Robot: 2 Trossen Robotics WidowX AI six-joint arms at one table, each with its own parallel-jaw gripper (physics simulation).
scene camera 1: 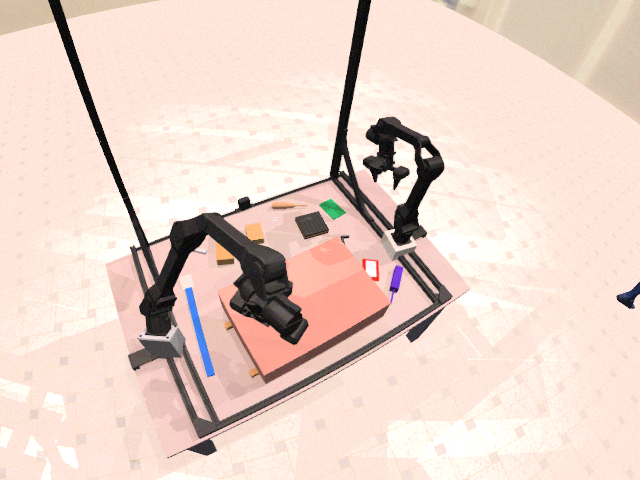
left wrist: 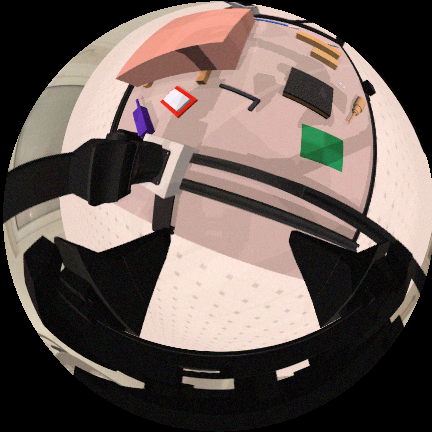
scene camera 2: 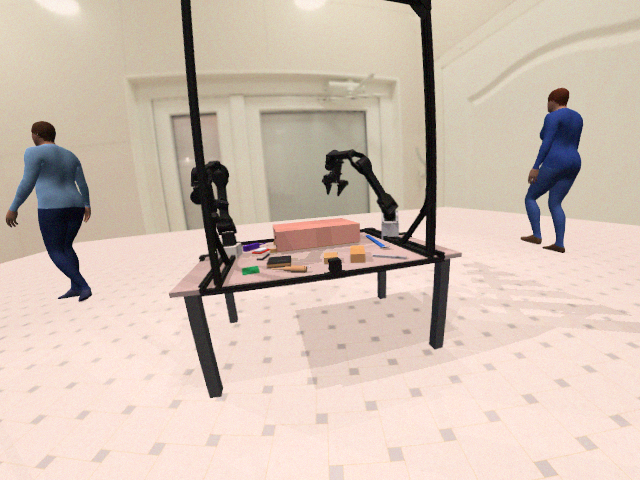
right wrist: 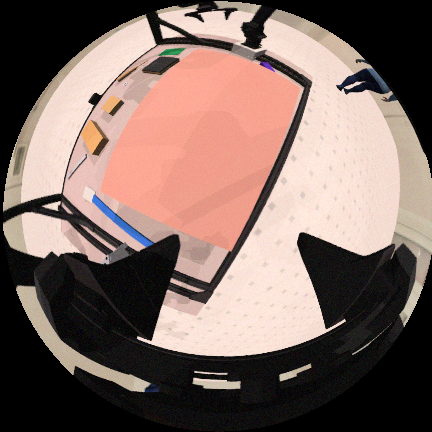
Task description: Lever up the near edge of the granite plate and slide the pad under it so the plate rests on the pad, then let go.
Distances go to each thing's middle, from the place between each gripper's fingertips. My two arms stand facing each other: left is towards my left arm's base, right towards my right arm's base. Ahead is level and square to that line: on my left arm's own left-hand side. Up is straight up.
The granite plate (scene camera 1: 338, 297) lies 110 mm behind my right hand, 160 mm to the left of it and 210 mm below it. Also, from my right hand: pad (left wrist: 300, 86) (430 mm behind, 370 mm to the left, 270 mm below).
Now: left hand 60 mm past the pad, 280 mm to the left of it and 160 mm above it. The rest, counted from my left hand: granite plate 260 mm ahead, 490 mm to the right, 100 mm below.
